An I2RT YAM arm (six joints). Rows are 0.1 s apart.
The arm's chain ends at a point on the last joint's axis. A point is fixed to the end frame.
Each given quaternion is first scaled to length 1.
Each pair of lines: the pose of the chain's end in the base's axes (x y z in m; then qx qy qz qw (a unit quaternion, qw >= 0)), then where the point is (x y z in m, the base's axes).
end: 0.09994 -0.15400 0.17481 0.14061 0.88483 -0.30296 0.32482
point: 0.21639 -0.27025 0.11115
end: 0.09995 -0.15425 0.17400 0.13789 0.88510 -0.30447 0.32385
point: 0.21653 -0.27036 0.11034
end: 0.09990 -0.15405 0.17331 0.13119 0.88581 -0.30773 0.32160
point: 0.21687 -0.26974 0.10960
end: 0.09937 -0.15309 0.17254 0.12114 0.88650 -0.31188 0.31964
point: 0.21726 -0.26794 0.10900
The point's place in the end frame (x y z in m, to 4 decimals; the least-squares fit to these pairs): -0.0513 -0.0101 0.1685
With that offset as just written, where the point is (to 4 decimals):
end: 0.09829 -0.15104 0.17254 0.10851 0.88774 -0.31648 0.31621
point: 0.2172 -0.2647 0.1088
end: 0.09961 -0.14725 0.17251 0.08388 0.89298 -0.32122 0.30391
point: 0.2196 -0.2581 0.1058
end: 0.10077 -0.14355 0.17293 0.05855 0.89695 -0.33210 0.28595
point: 0.2202 -0.2530 0.1031
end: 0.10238 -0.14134 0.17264 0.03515 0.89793 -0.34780 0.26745
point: 0.2205 -0.2511 0.1010
